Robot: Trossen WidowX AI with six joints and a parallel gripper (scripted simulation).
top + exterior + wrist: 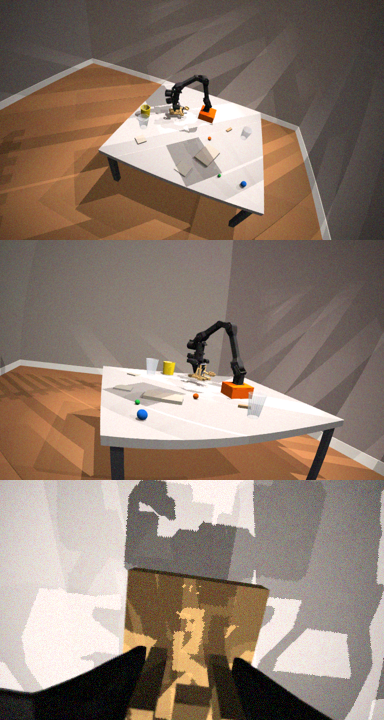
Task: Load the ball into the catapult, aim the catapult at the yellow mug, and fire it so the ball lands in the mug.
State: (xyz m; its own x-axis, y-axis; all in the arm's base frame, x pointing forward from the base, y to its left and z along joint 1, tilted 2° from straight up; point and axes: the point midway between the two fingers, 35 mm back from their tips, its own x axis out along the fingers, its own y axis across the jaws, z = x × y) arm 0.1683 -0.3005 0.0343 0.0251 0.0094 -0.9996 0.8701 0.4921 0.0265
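Right now my gripper tip is 16 cm short of the orange ball, 41 cm to the right of it and 6 cm above it. Round my gripper tip: yellow mug: 14 cm ahead, 24 cm to the right, 4 cm below; small wooden catapult: 3 cm behind, 7 cm to the left, 2 cm above; small wooden block: 6 cm behind, 58 cm to the left, 6 cm below.
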